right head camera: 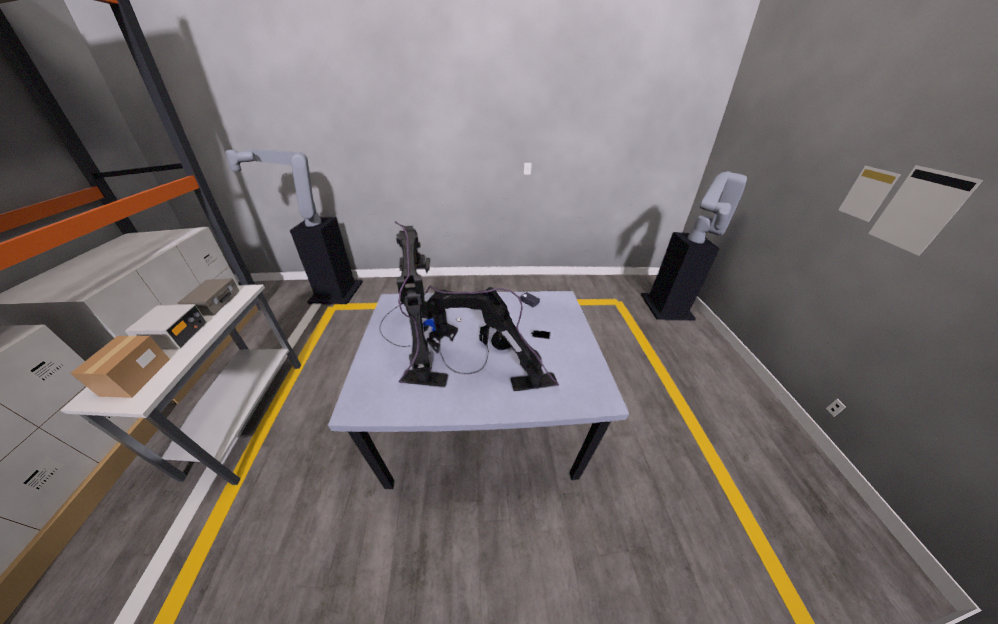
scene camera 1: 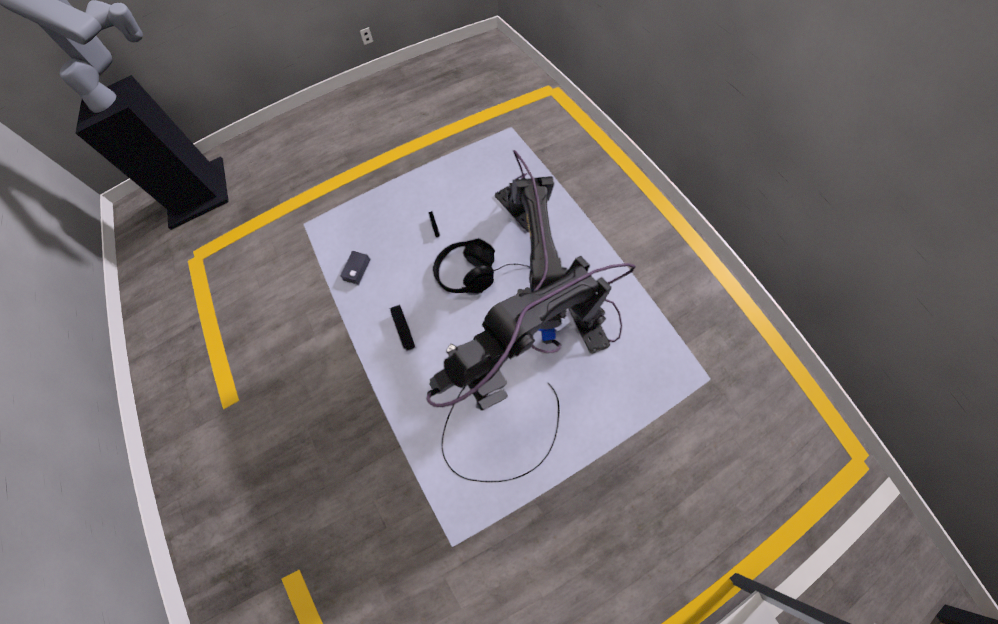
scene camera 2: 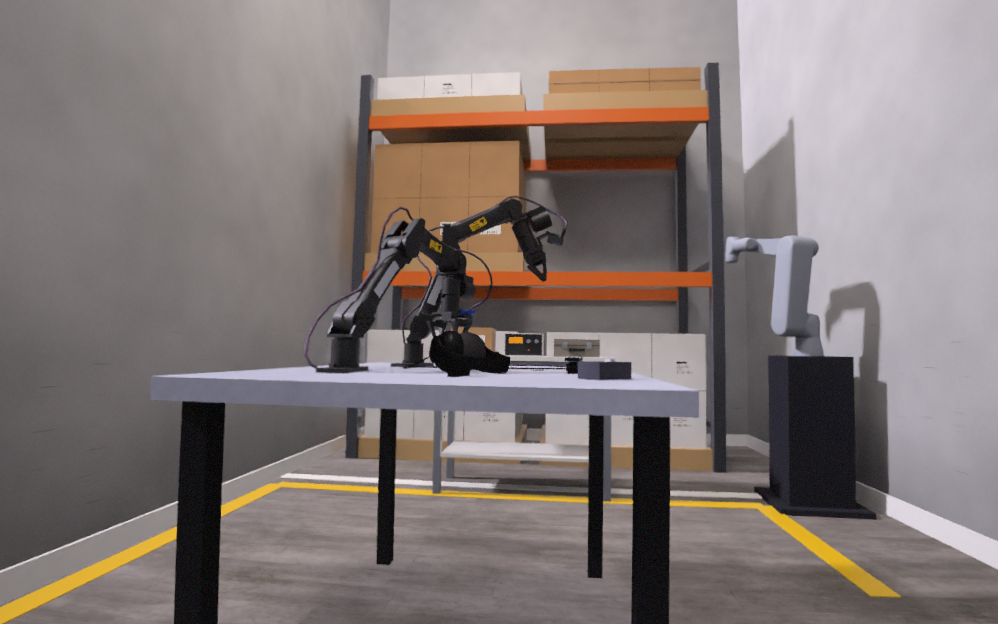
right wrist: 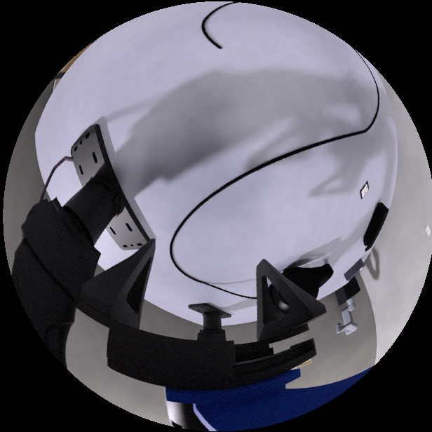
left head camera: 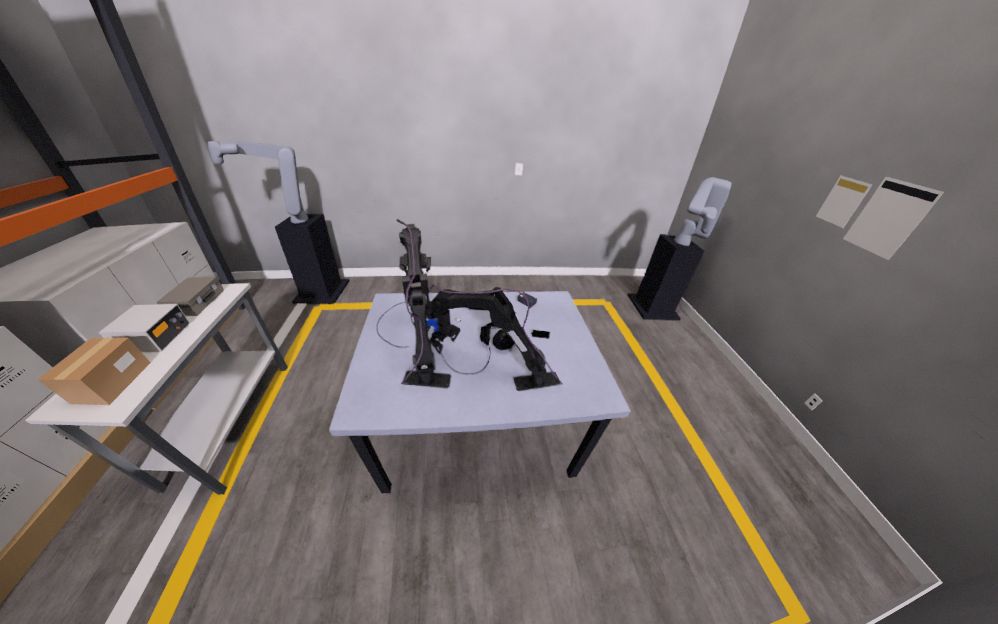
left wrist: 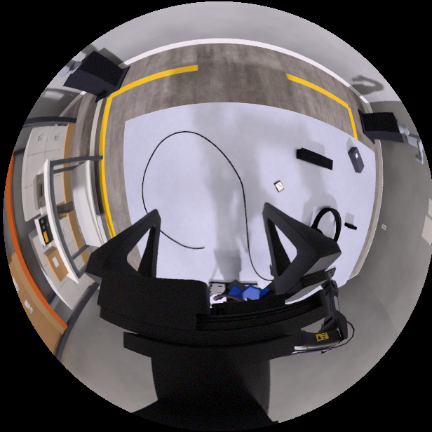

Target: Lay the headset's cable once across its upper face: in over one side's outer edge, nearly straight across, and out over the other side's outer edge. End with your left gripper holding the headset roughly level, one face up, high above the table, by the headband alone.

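Frame: origin at the left arm's base, x back, y left, z down, level; millimetres.
Seen in the pictures: left gripper, fingertip midpoint: (scene camera 1: 468, 388) (scene camera 2: 544, 279); right gripper, fingertip midpoint: (right head camera: 444, 347) (left head camera: 446, 347); left arm's base at its link origin: (right head camera: 424, 378) (scene camera 1: 586, 322) (left head camera: 427, 380); right arm's base at its link origin: (right head camera: 533, 382) (scene camera 1: 518, 208) (scene camera 2: 343, 371) (left head camera: 536, 381).
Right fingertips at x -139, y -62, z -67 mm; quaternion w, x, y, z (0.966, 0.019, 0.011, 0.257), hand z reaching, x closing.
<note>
Offsets run from my right fingertips to a thing's top centre. "spot": to the spot under its first point. Level surfaces: height alone.
A black headset (left head camera: 503, 339) (scene camera 1: 479, 278) (scene camera 2: 456, 351) (right wrist: 312, 280) lies on the table; its headband arcs to the left in scene camera 1. Its thin black cable {spot: dx -305, dy +390, dz +63 mm} (scene camera 1: 491, 481) (left wrist: 243, 186) (right wrist: 275, 161) leaves the earcup side, passes under the arms and ends in a wide loop on the table. No cable shows across the earcups in scene camera 1. My left gripper (scene camera 2: 540, 272) (left wrist: 209, 210) is open and empty, high above the table and away from the headset. My right gripper (left head camera: 446, 340) (right wrist: 210, 255) is open and empty, above the table and cable, beside the headset.
On the table {dz +67 mm} (scene camera 1: 632, 390) lie a black bar {dx -399, dy -124, dz +27 mm} (scene camera 1: 402, 327) (left wrist: 315, 158), a small dark box {dx -494, dy -393, dz +26 mm} (scene camera 1: 355, 267) (left wrist: 356, 159), a short black piece {dx -195, dy -447, dz +31 mm} (left head camera: 540, 334) (scene camera 1: 434, 223) and a small white square (left wrist: 279, 186) (right wrist: 364, 190). In scene camera 1 the arms cross over part of the cable.
</note>
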